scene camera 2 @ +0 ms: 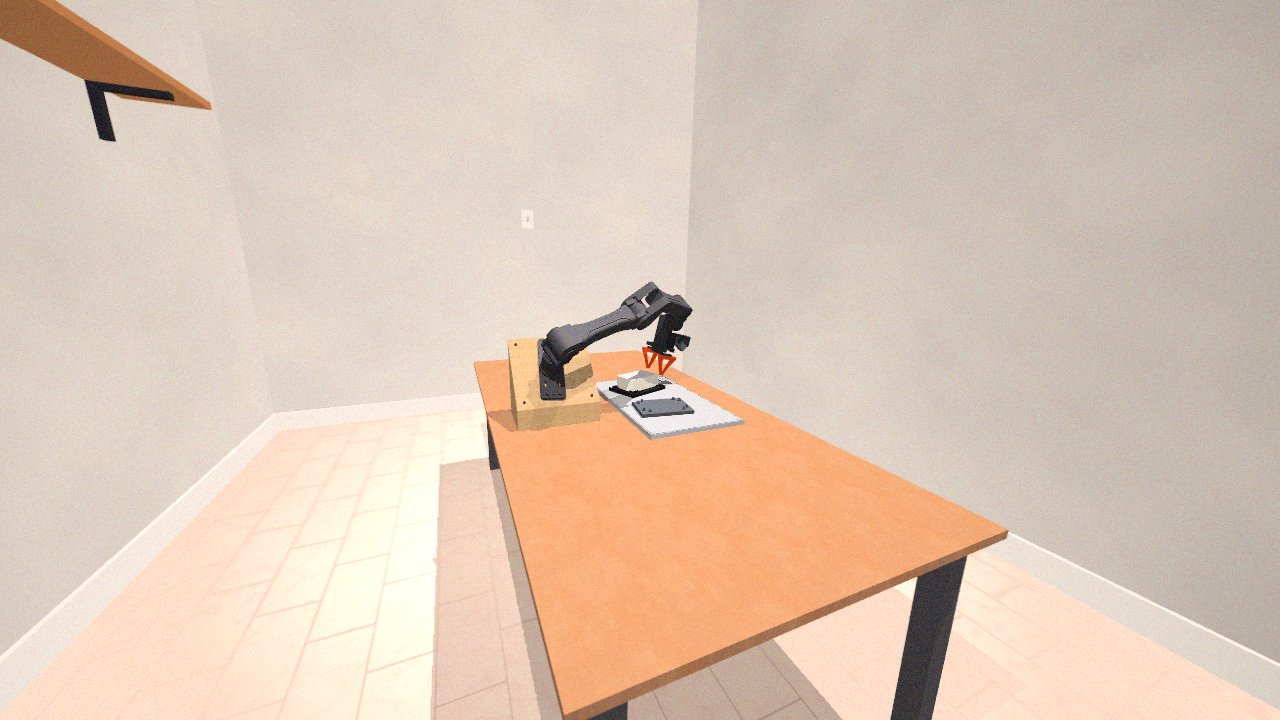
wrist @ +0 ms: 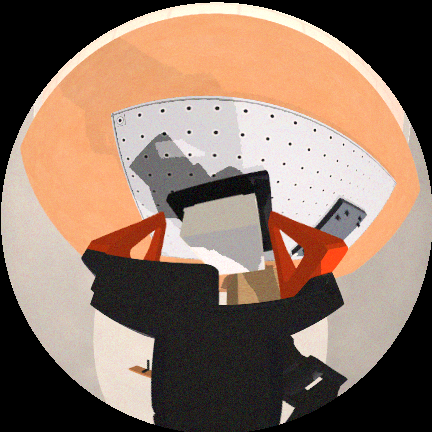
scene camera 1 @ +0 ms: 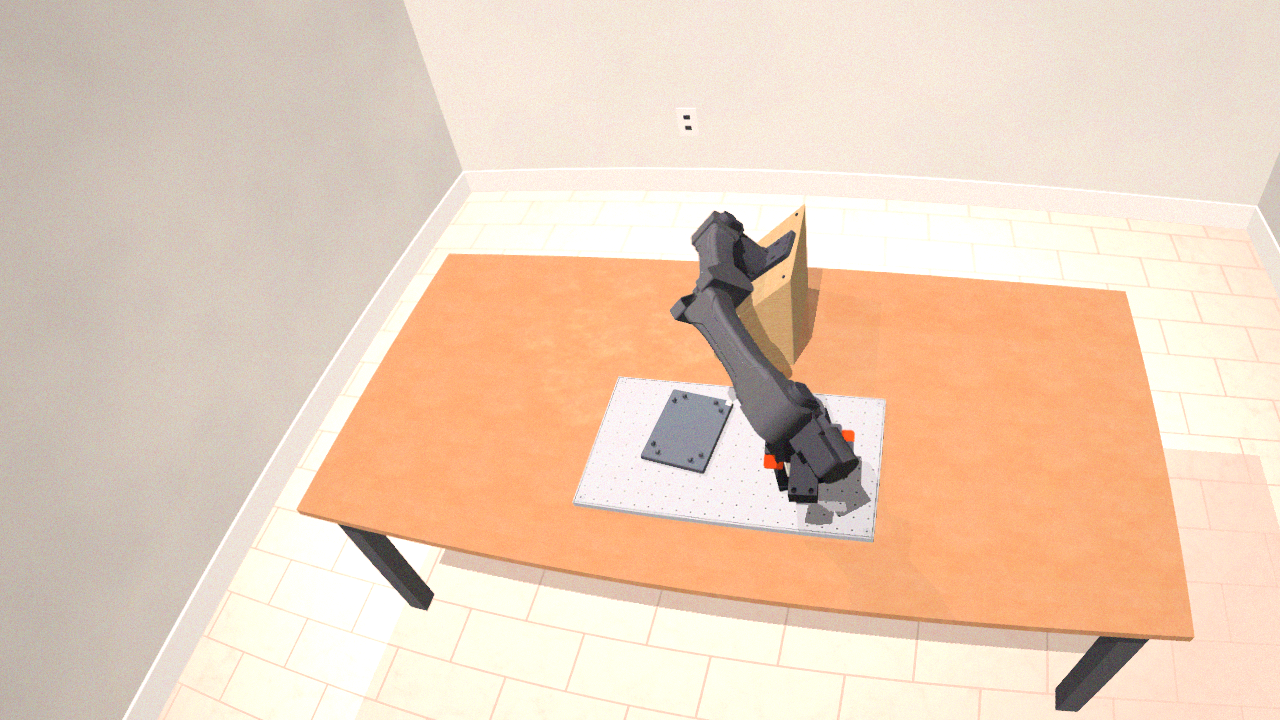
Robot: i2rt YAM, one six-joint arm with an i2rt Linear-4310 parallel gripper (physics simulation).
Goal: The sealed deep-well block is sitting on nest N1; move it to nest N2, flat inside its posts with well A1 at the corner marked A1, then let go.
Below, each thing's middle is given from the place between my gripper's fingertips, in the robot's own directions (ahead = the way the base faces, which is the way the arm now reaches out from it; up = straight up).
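Measured from my hand, the white block (wrist: 225, 233) is 3 cm to the right, 7 cm behind and 2 cm below. The perforated grey baseplate (scene camera 1: 735, 487), as I see it, is 4 cm behind my hand and 15 cm to the right of it, and it is 6 cm below it.
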